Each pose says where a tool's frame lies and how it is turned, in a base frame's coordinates. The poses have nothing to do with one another.
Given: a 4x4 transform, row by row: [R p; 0 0 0 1], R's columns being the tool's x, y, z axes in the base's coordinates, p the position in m. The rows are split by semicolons.
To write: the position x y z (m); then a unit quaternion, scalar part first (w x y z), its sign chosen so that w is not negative. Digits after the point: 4 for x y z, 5 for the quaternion. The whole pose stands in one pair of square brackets.
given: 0.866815 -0.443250 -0.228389 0.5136; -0.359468 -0.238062 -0.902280 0.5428; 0.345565 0.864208 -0.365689 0.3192; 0 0 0 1
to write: [0.5136 0.5428 0.3192 0.56193 0.78590 -0.25535 0.03727]
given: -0.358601 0.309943 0.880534 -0.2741; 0.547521 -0.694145 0.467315 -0.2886; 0.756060 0.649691 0.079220 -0.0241; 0 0 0 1
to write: [-0.2741 -0.2886 -0.0241 0.08136 0.56043 0.38250 0.73006]
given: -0.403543 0.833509 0.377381 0.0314; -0.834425 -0.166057 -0.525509 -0.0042; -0.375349 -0.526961 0.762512 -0.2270; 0 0 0 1
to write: [0.0314 -0.0042 -0.2270 0.54610 -0.00067 0.34459 -0.76356]
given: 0.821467 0.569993 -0.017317 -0.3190; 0.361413 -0.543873 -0.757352 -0.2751; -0.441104 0.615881 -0.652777 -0.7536; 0 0 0 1
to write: [-0.3190 -0.2751 -0.7536 0.39523 0.86864 0.26807 -0.13194]
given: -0.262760 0.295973 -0.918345 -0.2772; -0.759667 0.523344 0.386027 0.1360; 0.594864 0.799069 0.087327 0.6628; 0 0 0 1
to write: [-0.2772 0.1360 0.6628 0.58050 0.17788 -0.65169 -0.45463]
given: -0.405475 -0.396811 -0.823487 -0.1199; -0.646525 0.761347 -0.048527 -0.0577; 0.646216 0.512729 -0.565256 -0.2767; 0 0 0 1
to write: [-0.1199 -0.0577 -0.2767 0.44458 0.31561 -0.82645 -0.14042]
